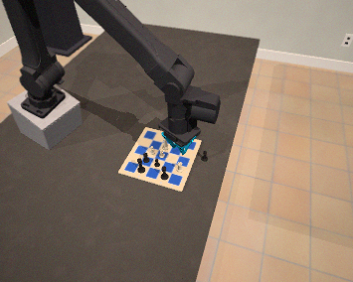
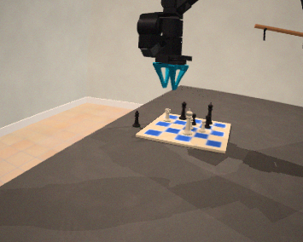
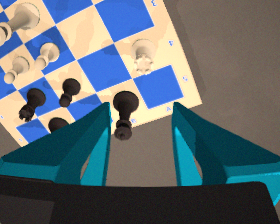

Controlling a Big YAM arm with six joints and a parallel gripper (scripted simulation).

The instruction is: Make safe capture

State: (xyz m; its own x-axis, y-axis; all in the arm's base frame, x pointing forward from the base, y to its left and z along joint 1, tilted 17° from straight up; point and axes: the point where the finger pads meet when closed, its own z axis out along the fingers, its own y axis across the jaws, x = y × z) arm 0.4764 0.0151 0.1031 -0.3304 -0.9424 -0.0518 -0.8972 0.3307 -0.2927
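Now: hand 100 mm above the blue-and-cream chessboard, 80 mm past it and 30 mm to the right of it. Also, from my hand: tall white piece (80 mm behind, 70 mm to the left, 70 mm below); tall black piece (110 mm behind, 70 mm below, 50 mm to the right).
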